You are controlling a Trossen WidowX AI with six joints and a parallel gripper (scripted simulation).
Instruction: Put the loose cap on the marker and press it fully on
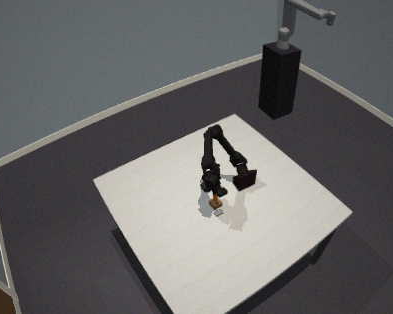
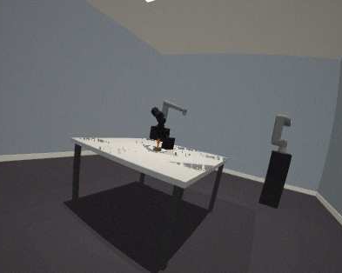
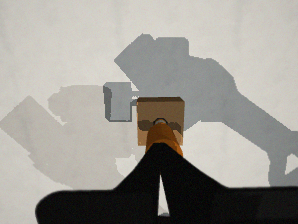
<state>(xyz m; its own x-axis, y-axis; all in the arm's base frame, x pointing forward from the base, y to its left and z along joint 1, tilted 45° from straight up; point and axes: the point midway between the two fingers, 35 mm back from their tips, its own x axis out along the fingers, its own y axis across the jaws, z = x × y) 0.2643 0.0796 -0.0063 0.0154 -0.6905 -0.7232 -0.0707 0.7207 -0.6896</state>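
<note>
Now: gripper tip 1 cm past the orange cap and 2 cm above it. Also, from my gripper tip: holder block (2 cm behind, 1 cm to the right, 11 cm below).
</note>
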